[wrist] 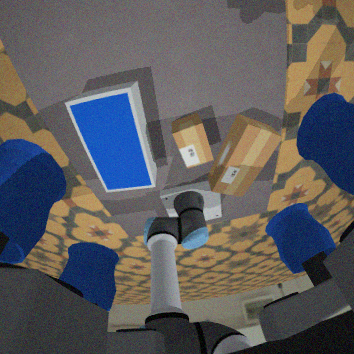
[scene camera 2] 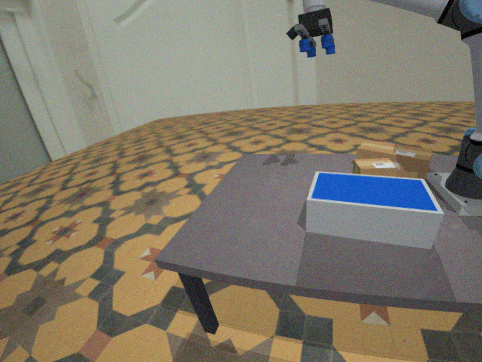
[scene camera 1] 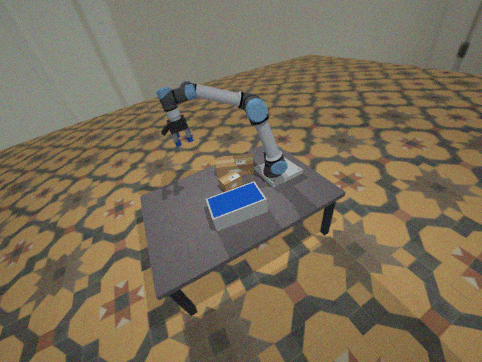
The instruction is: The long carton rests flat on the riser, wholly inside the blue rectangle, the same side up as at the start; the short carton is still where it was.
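Frame: origin at the arm's base, x ahead, y left, z up, level; millimetres.
Seen in the pictures: hand at its tool point: point(wrist: 190, 207) point(scene camera 2: 318, 52) point(scene camera 1: 183, 138); arm's base at its link origin: point(wrist: 188, 201) point(scene camera 2: 467, 189).
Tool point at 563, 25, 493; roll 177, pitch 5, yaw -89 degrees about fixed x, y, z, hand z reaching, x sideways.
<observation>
Offsets run from my tool point to a thing's top centre, as dx, dy, dz. Level surfaces: height alone.
The long carton @[-318, -248, -425] point(scene camera 1: 248, 166) point(scene camera 2: 415, 163) point(wrist: 250, 145) is brown with a white label and stands on the table behind the short carton. The short carton @[-217, -52, -425] point(scene camera 1: 229, 183) point(scene camera 2: 369, 167) point(wrist: 193, 140), also brown with a white label, stands on the table between the long carton and the riser. The pale grey riser @[-183, +206, -406] point(scene camera 1: 241, 218) point(scene camera 2: 370, 225) bears a blue rectangle @[-183, +206, -406] point(scene camera 1: 236, 200) point(scene camera 2: 372, 191) point(wrist: 112, 142) on top, with no carton on it. My gripper point(scene camera 1: 183, 141) point(scene camera 2: 317, 49), four blue suction cups, hangs high over the table's far side, to the left of the cartons in both scene views. It holds nothing.
The arm's base plate point(scene camera 1: 294, 170) point(wrist: 215, 210) sits on the table @[dz -526] point(scene camera 1: 185, 240) point(scene camera 2: 240, 225) point(wrist: 200, 45) close to the long carton's end. The riser stands nearer the table's front edge than the cartons. The gripper's shadow falls near the table's far edge.
</observation>
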